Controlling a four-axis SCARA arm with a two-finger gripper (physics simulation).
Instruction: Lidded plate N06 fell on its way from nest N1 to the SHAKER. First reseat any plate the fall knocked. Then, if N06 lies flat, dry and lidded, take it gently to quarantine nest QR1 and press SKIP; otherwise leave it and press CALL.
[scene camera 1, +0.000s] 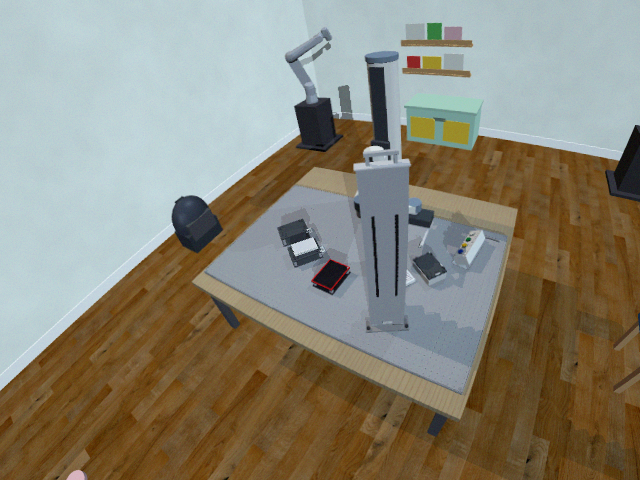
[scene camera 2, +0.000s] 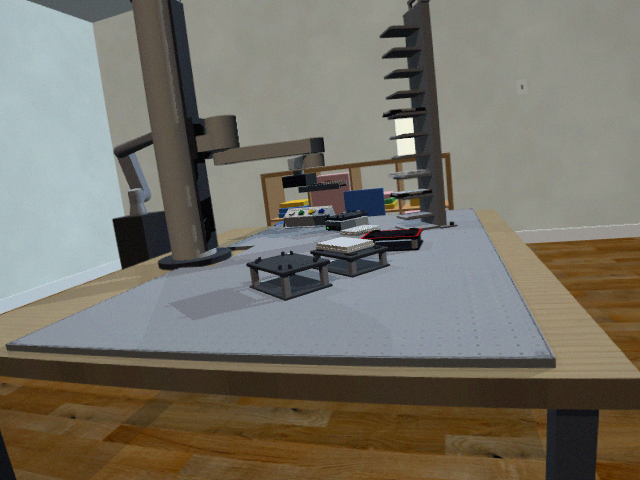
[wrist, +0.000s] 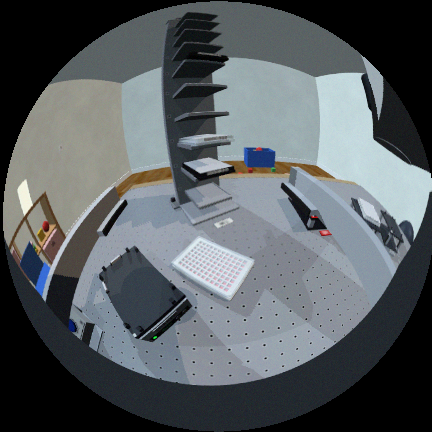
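Where they show: gripper, fingertip midpoint: (scene camera 2: 343, 184) (wrist: 198, 180); arm's base, link origin: (scene camera 2: 195, 260).
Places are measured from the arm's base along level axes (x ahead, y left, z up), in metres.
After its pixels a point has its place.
Observation:
A white plate with pink-tinted wells (wrist: 214, 267) @[x 0.518, y 0.281, z 0.029 m] (scene camera 2: 360, 229) @[x 0.539, y 0.250, z 0.029 m] lies flat on the perforated board; I cannot tell whether it has a clear lid. The dark-topped shaker (wrist: 142, 295) @[x 0.440, y 0.377, z 0.068 m] (scene camera 1: 429, 266) @[x 0.464, y 0.406, z 0.068 m] (scene camera 2: 347, 221) @[x 0.471, y 0.346, z 0.049 m] with a green light is beside it. My gripper (wrist: 198, 180) @[x 0.487, y 0.280, z 0.197 m] (scene camera 2: 323, 184) is open and empty, above the board; the column hides part of it in scene camera 1. A red-rimmed nest (scene camera 1: 330, 275) @[x 0.694, y -0.011, z 0.053 m] (scene camera 2: 393, 235) @[x 0.693, y -0.047, z 0.053 m] stands nearby. A white plate (scene camera 1: 303, 246) @[x 0.600, y -0.234, z 0.079 m] (scene camera 2: 345, 244) @[x 0.606, y -0.273, z 0.079 m] is on a dark nest; its exact seating is unclear. Another dark nest (scene camera 1: 293, 232) @[x 0.522, y -0.362, z 0.071 m] (scene camera 2: 287, 263) @[x 0.506, y -0.406, z 0.071 m] holds no plate.
A tall shelf column (scene camera 1: 385, 248) @[x 0.808, y 0.341, z 0.478 m] (scene camera 2: 428, 118) @[x 0.807, y 0.281, z 0.391 m] (wrist: 172, 110) @[x 0.758, y 0.371, z 0.300 m] stands by the plate and carries a black plate (wrist: 207, 56) @[x 0.671, y 0.271, z 0.418 m], a pale plate (wrist: 205, 140) @[x 0.660, y 0.286, z 0.211 m] and a white-topped plate (wrist: 207, 166) @[x 0.695, y 0.289, z 0.147 m]. The button panel (scene camera 1: 469, 249) @[x 0.306, y 0.556, z 0.094 m] (scene camera 2: 309, 215) @[x 0.269, y 0.515, z 0.073 m] is beyond the shaker.

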